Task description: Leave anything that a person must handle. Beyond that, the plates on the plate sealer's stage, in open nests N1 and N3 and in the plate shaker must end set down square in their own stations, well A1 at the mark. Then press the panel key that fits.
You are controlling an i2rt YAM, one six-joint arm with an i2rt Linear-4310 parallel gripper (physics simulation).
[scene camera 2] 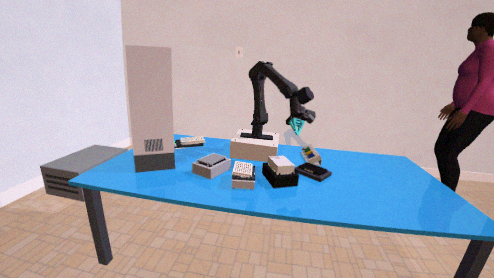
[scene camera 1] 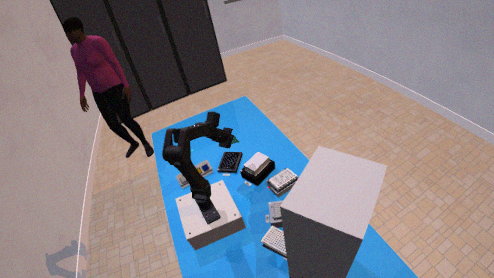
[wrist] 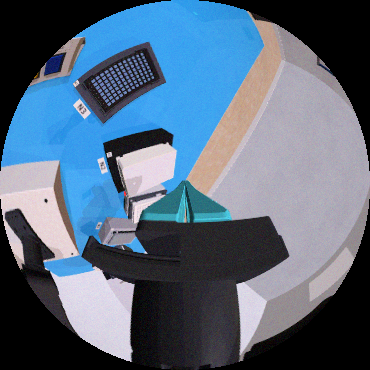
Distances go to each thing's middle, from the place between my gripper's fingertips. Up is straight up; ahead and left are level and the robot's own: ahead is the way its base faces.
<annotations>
My gripper is now 200 mm above the station N3 (wrist: pixel 79 85), 110 mm to the right of it and 50 mm past it.
</annotations>
